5 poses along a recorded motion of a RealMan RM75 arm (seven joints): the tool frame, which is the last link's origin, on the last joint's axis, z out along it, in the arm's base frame.
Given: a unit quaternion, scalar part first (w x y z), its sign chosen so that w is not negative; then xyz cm.
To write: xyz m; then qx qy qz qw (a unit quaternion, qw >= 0). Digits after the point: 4 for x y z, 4 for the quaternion.
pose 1, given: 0.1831 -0.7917 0.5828 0.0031 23.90 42.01 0.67
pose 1, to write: 0.2390 0.4201 0.0067 -0.7917 0.5828 0.0031 0.1831
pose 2, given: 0.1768 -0.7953 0.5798 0.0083 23.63 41.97 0.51
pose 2, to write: 0.2363 0.4197 0.0051 -0.7953 0.5798 0.0083 0.1768
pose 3, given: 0.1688 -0.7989 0.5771 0.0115 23.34 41.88 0.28
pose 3, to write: 0.2334 0.4188 0.0028 -0.7989 0.5771 0.0115 0.1688
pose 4, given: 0.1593 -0.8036 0.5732 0.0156 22.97 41.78 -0.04
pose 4, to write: 0.2297 0.4178 -0.0004 -0.8036 0.5732 0.0156 0.1593
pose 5, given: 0.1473 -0.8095 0.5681 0.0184 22.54 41.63 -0.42
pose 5, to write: 0.2254 0.4163 -0.0042 -0.8095 0.5681 0.0184 0.1473
